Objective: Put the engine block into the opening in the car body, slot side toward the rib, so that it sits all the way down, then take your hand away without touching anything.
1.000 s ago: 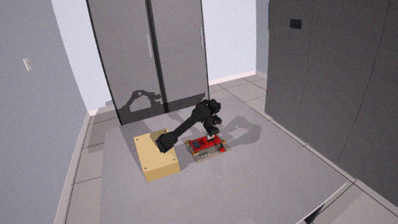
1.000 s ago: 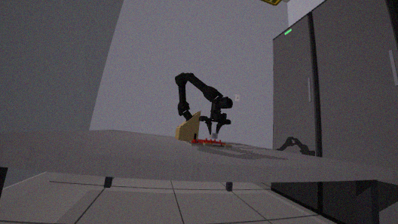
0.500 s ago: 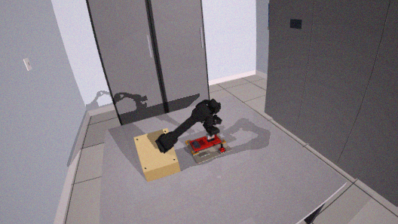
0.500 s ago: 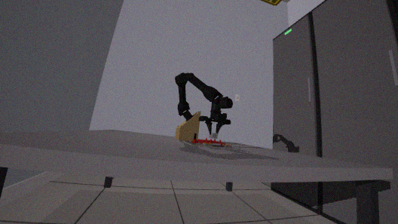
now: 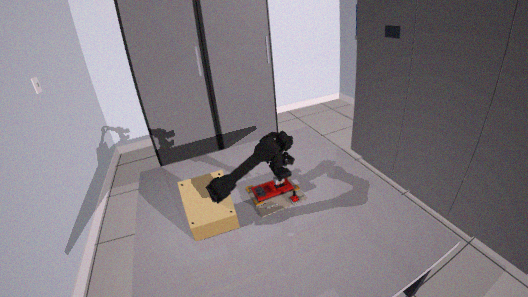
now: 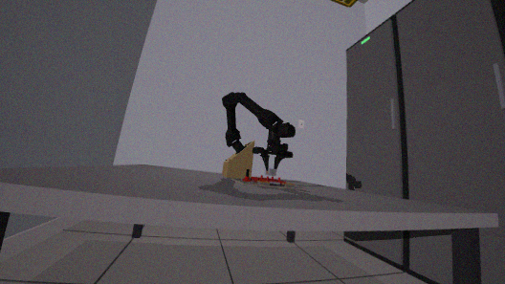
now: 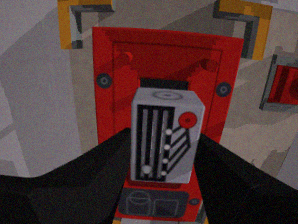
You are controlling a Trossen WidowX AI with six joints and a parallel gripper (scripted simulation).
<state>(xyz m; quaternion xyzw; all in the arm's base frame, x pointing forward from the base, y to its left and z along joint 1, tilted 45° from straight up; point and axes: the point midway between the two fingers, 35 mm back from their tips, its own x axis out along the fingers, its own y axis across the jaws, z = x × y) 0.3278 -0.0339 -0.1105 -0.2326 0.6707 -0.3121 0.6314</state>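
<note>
Right now my gripper tip is 1 cm above the grey engine block.
</note>
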